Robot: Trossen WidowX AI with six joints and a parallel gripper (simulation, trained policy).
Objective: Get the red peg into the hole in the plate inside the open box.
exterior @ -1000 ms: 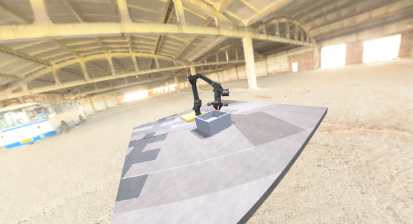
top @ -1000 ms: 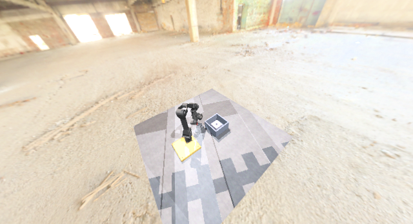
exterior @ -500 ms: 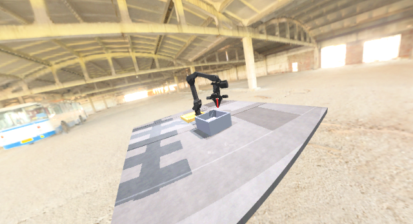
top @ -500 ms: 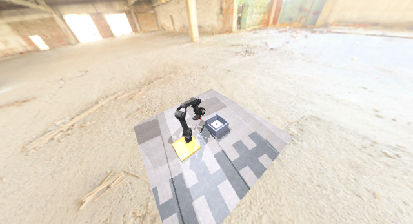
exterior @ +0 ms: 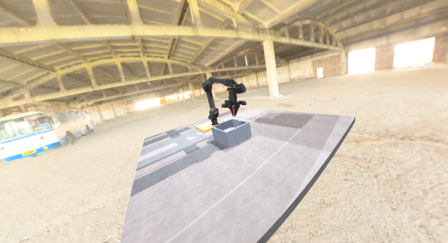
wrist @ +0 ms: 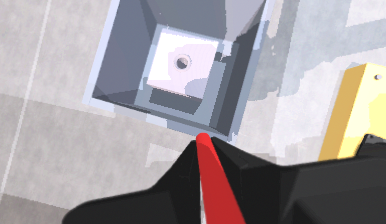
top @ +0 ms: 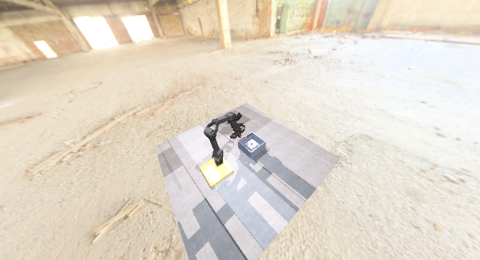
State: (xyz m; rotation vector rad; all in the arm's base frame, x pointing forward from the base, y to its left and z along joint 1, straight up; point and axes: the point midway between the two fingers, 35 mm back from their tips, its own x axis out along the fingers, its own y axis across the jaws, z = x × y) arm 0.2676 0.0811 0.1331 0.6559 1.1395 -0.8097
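Right now the red peg is 1 cm behind my gripper tip, 1 cm to the left of it and 3 cm above it. Round my gripper tip: grey-blue box 7 cm ahead, 8 cm to the right, 10 cm below.
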